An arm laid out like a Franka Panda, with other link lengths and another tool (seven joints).
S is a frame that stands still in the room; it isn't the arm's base.
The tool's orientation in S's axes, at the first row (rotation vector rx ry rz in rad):
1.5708, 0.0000, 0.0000
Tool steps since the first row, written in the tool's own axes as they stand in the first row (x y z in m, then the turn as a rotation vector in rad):
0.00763, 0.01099, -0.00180, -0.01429, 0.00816, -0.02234
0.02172, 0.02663, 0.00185, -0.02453, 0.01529, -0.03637
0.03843, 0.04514, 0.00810, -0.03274, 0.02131, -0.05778
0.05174, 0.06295, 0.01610, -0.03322, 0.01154, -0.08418
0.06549, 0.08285, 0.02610, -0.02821, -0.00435, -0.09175
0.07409, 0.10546, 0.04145, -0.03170, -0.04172, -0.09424
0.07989, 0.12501, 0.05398, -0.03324, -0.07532, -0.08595
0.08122, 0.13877, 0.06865, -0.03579, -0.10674, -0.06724
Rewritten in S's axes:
0.00763, 0.00180, 0.01099, -0.01429, 0.02234, 0.00816
0.02172, -0.00185, 0.02663, -0.02453, 0.03637, 0.01529
0.03843, -0.00810, 0.04514, -0.03274, 0.05778, 0.02131
0.05174, -0.01610, 0.06295, -0.03322, 0.08418, 0.01154
0.06549, -0.02610, 0.08285, -0.02821, 0.09175, -0.00435
0.07409, -0.04145, 0.10546, -0.03170, 0.09424, -0.04172
0.07989, -0.05398, 0.12501, -0.03324, 0.08595, -0.07532
0.08122, -0.06865, 0.13877, -0.03579, 0.06724, -0.10674

